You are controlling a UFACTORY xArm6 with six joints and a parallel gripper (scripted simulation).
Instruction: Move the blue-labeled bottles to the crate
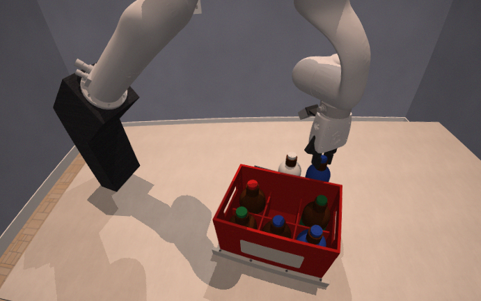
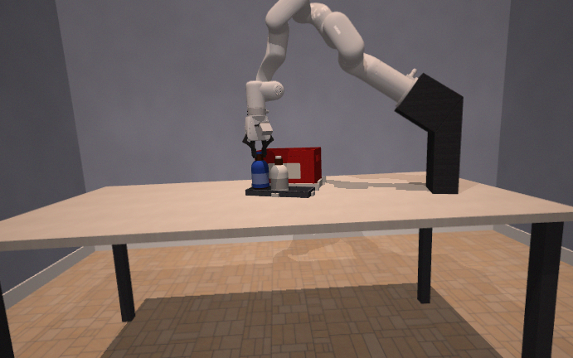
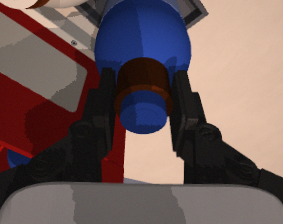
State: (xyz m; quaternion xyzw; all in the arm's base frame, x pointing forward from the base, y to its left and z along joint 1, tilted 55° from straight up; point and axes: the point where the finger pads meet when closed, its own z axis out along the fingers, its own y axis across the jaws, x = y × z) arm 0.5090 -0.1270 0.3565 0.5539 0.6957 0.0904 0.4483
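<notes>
The white-labeled bottle lies 9 cm below my hand, 6 cm to the left of it and 6 cm behind it. Also, from my hand: crate: 18 cm behind, 9 cm below, 8 cm to the right; dark tray: 16 cm below, 6 cm to the left, 6 cm behind.
</notes>
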